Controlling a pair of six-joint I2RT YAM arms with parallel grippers.
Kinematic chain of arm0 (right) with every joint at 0, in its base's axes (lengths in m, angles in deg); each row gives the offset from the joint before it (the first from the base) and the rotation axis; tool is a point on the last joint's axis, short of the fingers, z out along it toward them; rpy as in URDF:
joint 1: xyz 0 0 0.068 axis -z
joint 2: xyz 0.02 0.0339 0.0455 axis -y
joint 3: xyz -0.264 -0.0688 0 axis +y
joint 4: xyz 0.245 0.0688 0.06 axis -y
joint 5: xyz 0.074 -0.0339 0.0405 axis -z
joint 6: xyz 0.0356 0 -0.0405 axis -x
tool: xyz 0 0 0 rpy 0 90 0
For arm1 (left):
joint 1: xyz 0 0 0.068 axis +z
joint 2: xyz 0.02 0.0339 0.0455 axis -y
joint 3: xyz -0.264 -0.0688 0 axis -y
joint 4: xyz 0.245 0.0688 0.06 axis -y
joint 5: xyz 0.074 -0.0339 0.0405 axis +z
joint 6: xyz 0.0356 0 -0.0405 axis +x
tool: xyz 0 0 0 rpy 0 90 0
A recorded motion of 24 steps. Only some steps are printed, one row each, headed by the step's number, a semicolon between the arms.
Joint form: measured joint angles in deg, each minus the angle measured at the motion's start. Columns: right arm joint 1, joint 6, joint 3, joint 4, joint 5, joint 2; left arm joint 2, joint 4, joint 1, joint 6, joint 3, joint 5.
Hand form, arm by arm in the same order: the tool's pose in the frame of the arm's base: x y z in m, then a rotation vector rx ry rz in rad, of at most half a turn. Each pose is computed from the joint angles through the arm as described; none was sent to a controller.
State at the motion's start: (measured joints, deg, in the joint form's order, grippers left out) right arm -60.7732 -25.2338 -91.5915 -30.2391 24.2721 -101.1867; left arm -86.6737 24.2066 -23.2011 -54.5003 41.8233 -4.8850
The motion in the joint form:
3: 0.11 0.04 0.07 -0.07 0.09 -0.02; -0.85 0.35 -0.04 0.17 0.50 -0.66
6: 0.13 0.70 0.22 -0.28 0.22 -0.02; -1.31 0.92 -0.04 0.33 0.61 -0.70
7: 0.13 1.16 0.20 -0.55 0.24 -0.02; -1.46 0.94 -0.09 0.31 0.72 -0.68
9: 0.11 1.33 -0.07 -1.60 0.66 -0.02; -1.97 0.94 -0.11 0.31 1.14 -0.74
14: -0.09 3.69 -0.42 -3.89 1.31 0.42; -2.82 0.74 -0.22 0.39 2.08 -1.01
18: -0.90 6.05 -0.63 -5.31 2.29 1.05; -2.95 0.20 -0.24 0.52 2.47 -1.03
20: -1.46 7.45 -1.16 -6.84 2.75 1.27; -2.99 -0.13 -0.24 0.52 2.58 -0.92
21: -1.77 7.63 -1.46 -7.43 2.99 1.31; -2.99 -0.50 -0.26 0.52 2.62 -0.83
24: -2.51 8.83 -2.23 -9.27 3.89 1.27; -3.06 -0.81 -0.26 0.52 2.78 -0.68
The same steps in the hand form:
3: 0.2110 0.3454 0.3220 -0.4608 2.1703 0.3523; 0.2984 -0.1319 0.2071 -0.4857 2.0038 -0.9709
6: 0.2109 0.3449 0.3208 -0.4741 2.1706 0.3387; 0.2997 -0.1325 0.2063 -0.4812 2.0005 -0.9716
7: 0.2108 0.3446 0.3206 -0.4845 2.1711 0.3306; 0.3001 -0.1330 0.2061 -0.4810 2.0010 -0.9719
9: 0.2103 0.3436 0.3207 -0.4897 2.1772 0.3116; 0.3020 -0.1339 0.2057 -0.4805 2.0031 -0.9723
14: 0.2074 0.3405 0.3227 -0.5432 2.1777 0.2600; 0.3054 -0.1363 0.2059 -0.4748 2.0077 -0.9759
18: 0.2011 0.3395 0.3263 -0.5974 2.1617 0.2213; 0.3062 -0.1368 0.2064 -0.4733 2.0129 -0.9728
20: 0.1968 0.3391 0.3288 -0.6362 2.1569 0.1952; 0.3064 -0.1368 0.2062 -0.4760 2.0166 -0.9689
21: 0.1948 0.3395 0.3300 -0.6452 2.1557 0.1890; 0.3063 -0.1368 0.2057 -0.4784 2.0218 -0.9650
24: 0.1900 0.3401 0.3319 -0.6822 2.1513 0.1546; 0.3067 -0.1369 0.2057 -0.4813 2.0245 -0.9608

